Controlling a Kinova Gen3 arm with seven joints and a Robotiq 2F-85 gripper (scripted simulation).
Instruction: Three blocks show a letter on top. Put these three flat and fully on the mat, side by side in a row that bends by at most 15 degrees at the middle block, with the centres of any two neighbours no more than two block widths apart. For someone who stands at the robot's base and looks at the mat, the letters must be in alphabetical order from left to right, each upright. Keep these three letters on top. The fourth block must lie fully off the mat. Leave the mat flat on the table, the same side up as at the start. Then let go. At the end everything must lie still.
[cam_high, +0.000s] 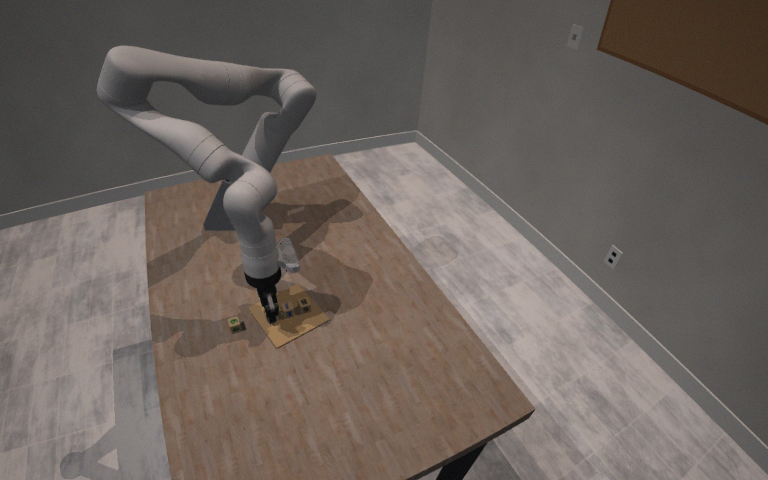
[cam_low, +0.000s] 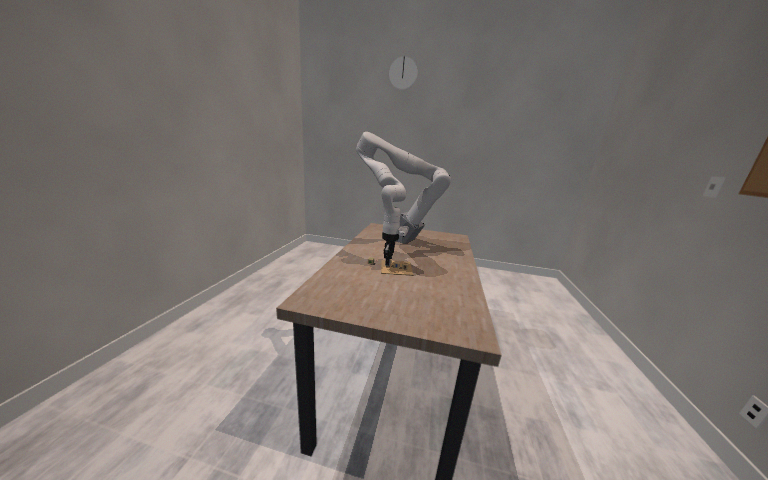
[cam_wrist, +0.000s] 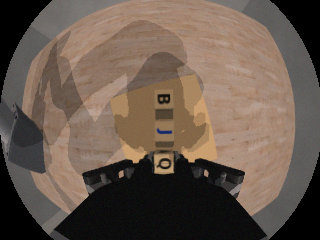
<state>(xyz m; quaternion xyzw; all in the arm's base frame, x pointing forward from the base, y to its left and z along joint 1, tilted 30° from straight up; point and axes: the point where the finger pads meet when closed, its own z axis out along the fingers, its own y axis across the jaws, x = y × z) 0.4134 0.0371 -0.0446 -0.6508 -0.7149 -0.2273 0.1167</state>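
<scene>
My hand is 1 cm above the block. The rest, counted from my hand: tan mat 4 cm to the left, 3 cm below.
</scene>
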